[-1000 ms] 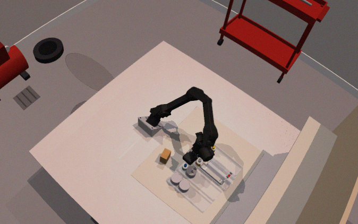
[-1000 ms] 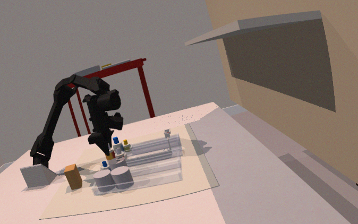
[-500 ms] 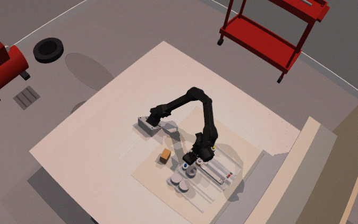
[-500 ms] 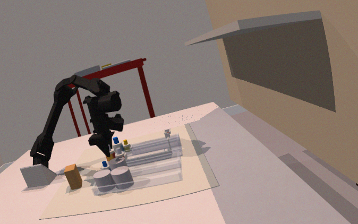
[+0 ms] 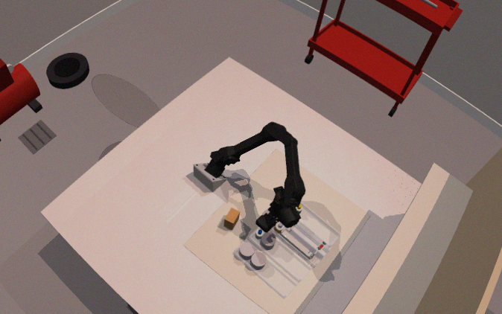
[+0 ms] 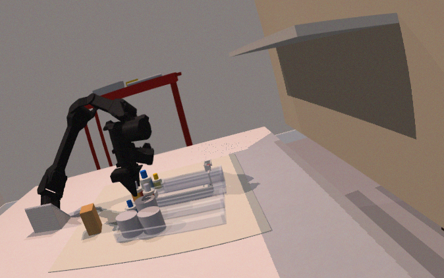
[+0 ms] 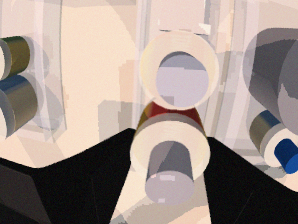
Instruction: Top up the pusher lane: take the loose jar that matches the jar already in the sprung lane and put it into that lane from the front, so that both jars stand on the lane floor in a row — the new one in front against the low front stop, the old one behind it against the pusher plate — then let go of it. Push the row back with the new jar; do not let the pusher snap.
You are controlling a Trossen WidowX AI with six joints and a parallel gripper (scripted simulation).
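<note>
Now: gripper tip 140 mm short of the clear sprung lane and 30 mm above it. The rest, counted from my gripper tip: orange box (150 mm behind, 80 mm to the right, 10 mm below); then red mark (220 mm ahead, 10 mm to the right, 20 mm above); then pusher plate (150 mm ahead).
</note>
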